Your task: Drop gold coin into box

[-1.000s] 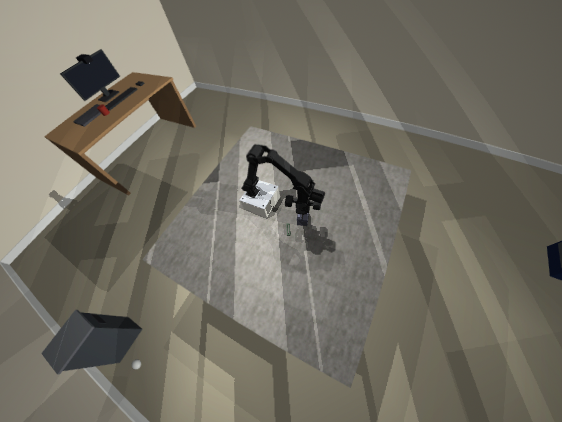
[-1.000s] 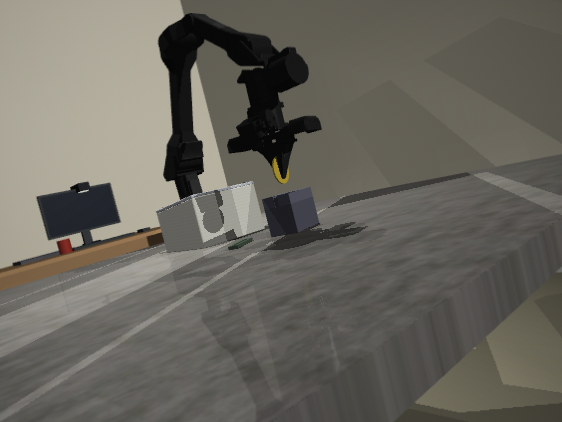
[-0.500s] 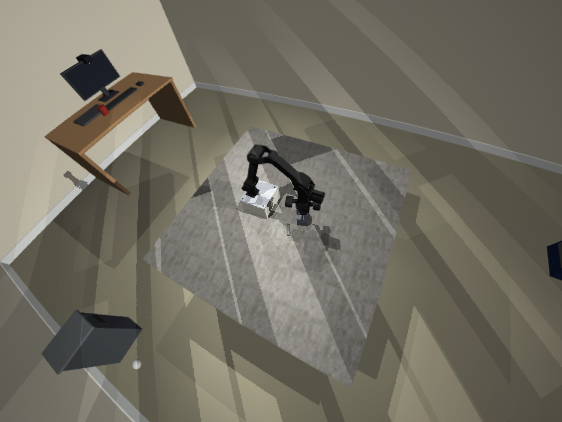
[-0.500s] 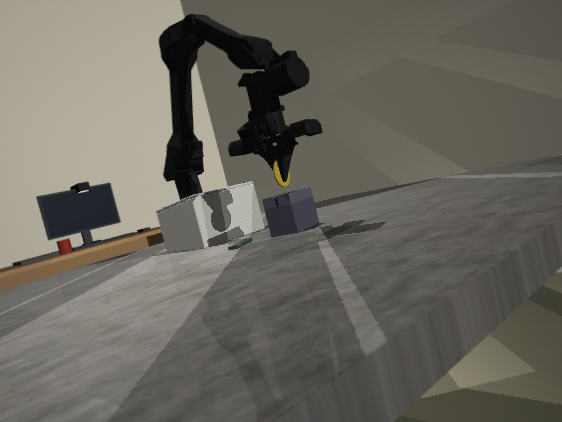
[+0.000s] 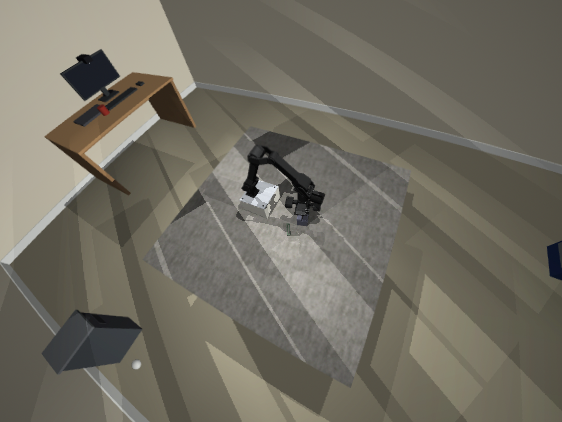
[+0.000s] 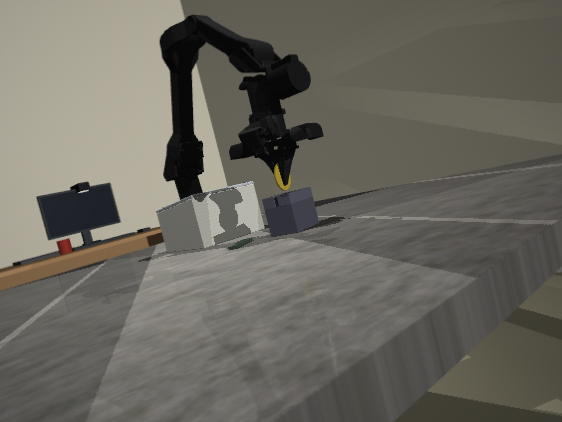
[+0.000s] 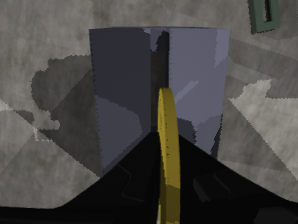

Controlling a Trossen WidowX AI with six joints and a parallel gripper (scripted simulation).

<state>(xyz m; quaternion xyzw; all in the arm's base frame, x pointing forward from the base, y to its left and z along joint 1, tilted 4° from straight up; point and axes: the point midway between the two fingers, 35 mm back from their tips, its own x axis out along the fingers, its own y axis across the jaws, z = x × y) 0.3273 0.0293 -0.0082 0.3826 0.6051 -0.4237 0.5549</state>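
The gold coin lies 20 mm above my gripper tip.
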